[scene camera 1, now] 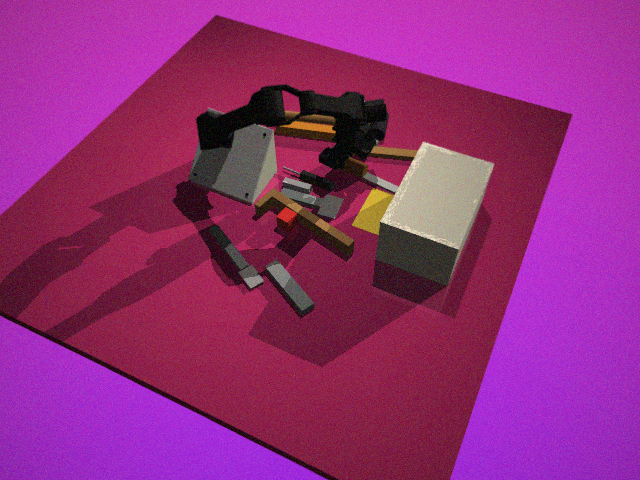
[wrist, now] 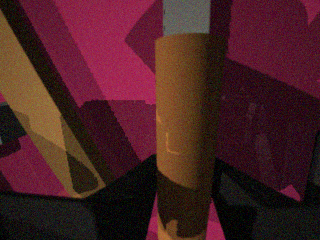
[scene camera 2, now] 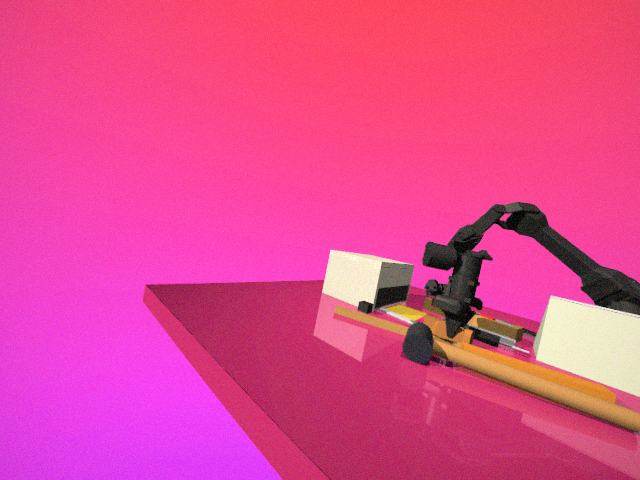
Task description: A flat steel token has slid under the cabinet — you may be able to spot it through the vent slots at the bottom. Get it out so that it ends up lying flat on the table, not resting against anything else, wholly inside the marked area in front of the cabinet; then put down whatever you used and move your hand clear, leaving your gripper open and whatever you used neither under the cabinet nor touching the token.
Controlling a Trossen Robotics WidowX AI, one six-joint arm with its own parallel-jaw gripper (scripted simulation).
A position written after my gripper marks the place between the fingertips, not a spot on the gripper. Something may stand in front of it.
my gripper: scene camera 1 344,164; wrist 182,161; scene camera 2 451,336
l-shaped wooden stick: scene camera 1 344,243; scene camera 2 515,332; not seen in the wrist view (out of frame)
